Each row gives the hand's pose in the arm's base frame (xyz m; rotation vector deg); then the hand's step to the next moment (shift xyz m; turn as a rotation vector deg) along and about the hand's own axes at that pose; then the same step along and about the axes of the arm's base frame.
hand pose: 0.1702 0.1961 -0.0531 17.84 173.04 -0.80
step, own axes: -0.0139 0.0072 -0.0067 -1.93 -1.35 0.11
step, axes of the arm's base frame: 0.0143 0.0044 0.0081 1.61 -1.72 0.09
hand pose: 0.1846 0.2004 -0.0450 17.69 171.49 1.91
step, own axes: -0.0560 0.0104 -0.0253 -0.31 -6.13 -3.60
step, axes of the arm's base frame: 0.0531 -0.0015 0.0327 -1.42 -6.09 3.39
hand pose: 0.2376 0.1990 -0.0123 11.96 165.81 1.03
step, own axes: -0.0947 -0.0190 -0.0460 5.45 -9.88 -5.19
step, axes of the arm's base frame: 0.0774 -0.0321 0.0665 -7.86 -8.97 3.46
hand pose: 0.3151 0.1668 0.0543 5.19 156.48 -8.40
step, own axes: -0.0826 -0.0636 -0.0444 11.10 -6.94 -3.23
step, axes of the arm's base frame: 0.0531 -0.0615 0.0790 -12.02 -6.04 -0.83
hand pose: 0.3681 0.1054 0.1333 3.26 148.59 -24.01
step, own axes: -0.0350 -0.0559 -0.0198 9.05 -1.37 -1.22
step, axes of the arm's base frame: 0.0144 -0.0458 0.0494 -8.62 -1.28 -3.06
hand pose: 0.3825 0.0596 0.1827 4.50 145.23 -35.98
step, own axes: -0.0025 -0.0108 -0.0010 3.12 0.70 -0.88
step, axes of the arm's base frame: -0.0002 -0.0090 0.0065 -2.98 0.81 -1.20
